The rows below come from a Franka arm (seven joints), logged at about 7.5 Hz.
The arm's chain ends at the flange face. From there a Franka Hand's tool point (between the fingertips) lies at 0.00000 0.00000 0.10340 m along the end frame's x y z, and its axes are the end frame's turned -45 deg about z.
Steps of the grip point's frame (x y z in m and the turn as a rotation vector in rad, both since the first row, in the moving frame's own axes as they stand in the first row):
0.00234, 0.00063, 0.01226, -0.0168, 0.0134, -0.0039
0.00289, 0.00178, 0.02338, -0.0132, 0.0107, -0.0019
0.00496, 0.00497, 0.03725, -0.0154, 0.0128, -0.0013
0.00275, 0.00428, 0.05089, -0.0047, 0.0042, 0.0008
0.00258, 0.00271, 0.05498, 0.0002, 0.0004, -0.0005
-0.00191, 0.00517, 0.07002, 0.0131, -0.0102, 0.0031
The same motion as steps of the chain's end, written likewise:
-0.00011, -0.00145, 0.01228, -0.0024, 0.0214, -0.0039
0.00155, -0.00097, 0.02339, -0.0018, 0.0169, -0.0019
0.00496, -0.00018, 0.03727, -0.0018, 0.0199, -0.0013
0.00432, 0.00105, 0.05089, -0.0004, 0.0063, 0.0008
0.00373, 0.00014, 0.05498, 0.0004, 0.0001, -0.0005
0.00401, 0.00522, 0.07003, 0.0021, -0.0165, 0.0031

